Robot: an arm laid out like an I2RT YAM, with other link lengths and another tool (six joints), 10 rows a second.
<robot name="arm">
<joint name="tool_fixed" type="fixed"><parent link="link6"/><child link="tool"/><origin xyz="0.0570 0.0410 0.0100" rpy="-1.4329 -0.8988 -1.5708"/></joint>
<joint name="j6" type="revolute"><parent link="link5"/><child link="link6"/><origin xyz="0.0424 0.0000 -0.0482"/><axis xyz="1 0 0"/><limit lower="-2.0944" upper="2.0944"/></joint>
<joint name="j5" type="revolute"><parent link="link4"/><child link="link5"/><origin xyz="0.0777 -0.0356 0.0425"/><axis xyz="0 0 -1"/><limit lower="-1.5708" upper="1.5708"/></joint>
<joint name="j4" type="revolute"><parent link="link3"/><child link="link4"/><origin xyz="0.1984 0.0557 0.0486"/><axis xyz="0 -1 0"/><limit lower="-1.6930" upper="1.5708"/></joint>
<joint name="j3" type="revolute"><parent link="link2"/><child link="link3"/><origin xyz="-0.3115 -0.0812 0.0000"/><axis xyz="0 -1 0"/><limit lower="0.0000" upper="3.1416"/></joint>
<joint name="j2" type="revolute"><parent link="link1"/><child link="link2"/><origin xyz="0.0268 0.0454 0.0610"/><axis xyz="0 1 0"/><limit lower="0.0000" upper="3.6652"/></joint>
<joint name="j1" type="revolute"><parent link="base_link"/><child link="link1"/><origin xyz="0.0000 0.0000 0.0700"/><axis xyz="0 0 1"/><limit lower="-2.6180" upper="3.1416"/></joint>
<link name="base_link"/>
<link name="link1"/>
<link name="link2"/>
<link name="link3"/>
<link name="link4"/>
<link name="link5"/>
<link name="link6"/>
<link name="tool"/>
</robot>
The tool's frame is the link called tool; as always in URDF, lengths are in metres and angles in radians.
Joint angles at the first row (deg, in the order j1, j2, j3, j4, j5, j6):
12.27, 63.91, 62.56, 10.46, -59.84, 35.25
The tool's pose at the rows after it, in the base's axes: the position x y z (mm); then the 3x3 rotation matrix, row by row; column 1 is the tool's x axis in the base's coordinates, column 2 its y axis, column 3 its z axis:
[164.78 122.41 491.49], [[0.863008 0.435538 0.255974], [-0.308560 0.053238 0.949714], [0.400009 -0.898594 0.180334]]
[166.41 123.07 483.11], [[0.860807 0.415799 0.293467], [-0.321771 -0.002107 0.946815], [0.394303 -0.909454 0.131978]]
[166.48 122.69 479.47], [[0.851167 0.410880 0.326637], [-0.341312 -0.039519 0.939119], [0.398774 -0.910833 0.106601]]
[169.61 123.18 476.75], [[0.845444 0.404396 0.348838], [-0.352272 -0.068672 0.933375], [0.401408 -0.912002 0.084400]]
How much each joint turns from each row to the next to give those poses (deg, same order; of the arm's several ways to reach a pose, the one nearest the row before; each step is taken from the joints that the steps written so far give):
0.04, -0.46, 0.05, -3.43, 0.59, -2.05
0.00, -0.33, 1.01, -6.93, 1.91, -4.41
-0.02, -0.51, 0.60, -3.68, 1.99, -2.43
0.02, 0.30, 0.79, -2.59, 1.40, -1.84

